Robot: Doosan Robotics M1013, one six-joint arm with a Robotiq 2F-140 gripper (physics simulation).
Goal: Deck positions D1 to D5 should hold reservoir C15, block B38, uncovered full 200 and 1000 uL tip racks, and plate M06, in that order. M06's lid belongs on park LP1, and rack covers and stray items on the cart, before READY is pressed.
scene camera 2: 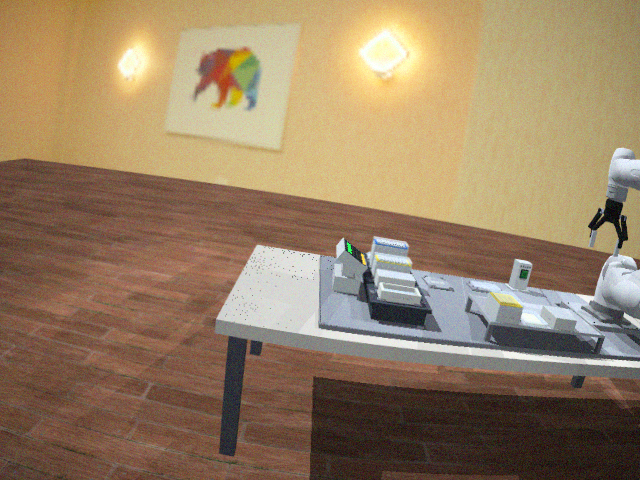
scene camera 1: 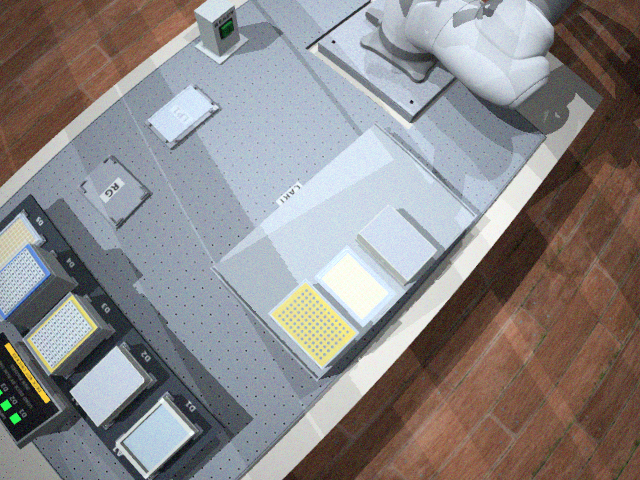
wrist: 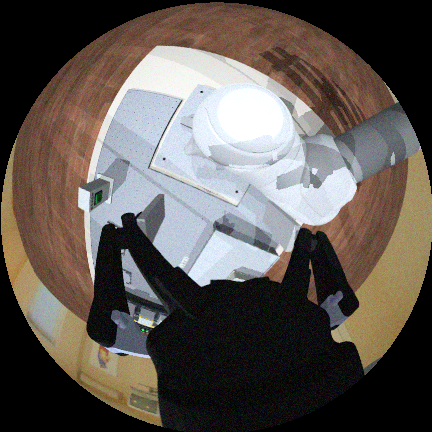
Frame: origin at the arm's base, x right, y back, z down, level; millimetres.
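Seen in the pictures: gripper, fingertip midpoint: (scene camera 2: pixel 602 251) (wrist: pixel 216 207); arm's base, origin of the base link: (scene camera 2: pixel 605 316) (scene camera 1: pixel 408 44).
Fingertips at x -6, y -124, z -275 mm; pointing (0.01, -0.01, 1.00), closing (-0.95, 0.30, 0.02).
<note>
Pixels of each thing's top centre, then the offset from my fingertips to it. "*": a spot on its surface instead.
- pale-blue-filled reservoir, middle of its top: (scene camera 1: pixel 153 438) (scene camera 2: pixel 400 289) dx -166, dy -888, dz +203 mm
- plain light block, middle of its top: (scene camera 1: pixel 106 386) (scene camera 2: pixel 396 275) dx -42, dy -877, dz +193 mm
- uncovered yellow-rimmed tip rack, middle of its top: (scene camera 1: pixel 58 333) (scene camera 2: pixel 393 257) (wrist: pixel 144 322) dx +81, dy -866, dz +164 mm
- uncovered blue-rimmed rack, middle of its top: (scene camera 1: pixel 13 280) (scene camera 2: pixel 391 241) dx +205, dy -855, dz +131 mm
- tan-welled plate, middle of its top: (scene camera 1: pixel 8 245) dx +329, dy -844, dz +220 mm
- pale clear lid, middle of its top: (scene camera 1: pixel 180 112) (scene camera 2: pixel 485 285) dx +283, dy -379, dz +275 mm
- green READY button, middle of its top: (scene camera 1: pixel 225 24) (wrist: pixel 94 198) (scene camera 2: pixel 524 270) dx +332, dy -169, dz +198 mm
- cart, middle of its top: (scene camera 1: pixel 349 241) (scene camera 2: pixel 536 314) (wrist: pixel 219 284) dx -197, dy -382, dz +227 mm
- yellow-topped box, middle of its top: (scene camera 1: pixel 313 323) (scene camera 2: pixel 506 296) dx -248, dy -551, dz +162 mm
- flat cream plate, middle of its top: (scene camera 1: pixel 355 285) (scene camera 2: pixel 530 316) dx -259, dy -443, dz +216 mm
- light grey block, middle of its top: (scene camera 1: pixel 398 241) (scene camera 2: pixel 559 312) (wrist: pixel 242 287) dx -270, dy -336, dz +191 mm
- Park RG, middle of its top: (scene camera 1: pixel 111 189) (scene camera 2: pixel 438 281) (wrist: pixel 117 274) dx +272, dy -607, dz +279 mm
- display, surface spot: (scene camera 1: pixel 31 390) * dx +58, dy -984, dz +181 mm
My gripper (scene camera 2: pixel 604 249) (wrist: pixel 216 207) is open and empty, high above the table near the arm's base. In scene camera 1, the pale-blue-filled reservoir (scene camera 1: pixel 157 436) is at D1, a plain light block (scene camera 1: pixel 108 386) at D2, an uncovered yellow-rimmed tip rack (scene camera 1: pixel 62 333) at D3 and an uncovered blue-rimmed rack (scene camera 1: pixel 23 279) at D4. A tan-welled plate (scene camera 1: pixel 18 238) shows partly at D5. A pale clear lid (scene camera 1: pixel 180 116) appears to lie on LP1, its label showing through. The green READY button (scene camera 1: pixel 227 28) (scene camera 2: pixel 523 273) (wrist: pixel 98 197) is on its box. Item codes are unreadable.
The cart (scene camera 1: pixel 310 222) bears a yellow-topped box (scene camera 1: pixel 315 325) (scene camera 2: pixel 505 298), a flat cream plate (scene camera 1: pixel 356 286) and a light grey block (scene camera 1: pixel 398 245) (scene camera 2: pixel 558 317). Park RG (scene camera 1: pixel 126 206) is bare. The display (scene camera 1: pixel 31 390) (scene camera 2: pixel 351 252) stands beside the deck.
</note>
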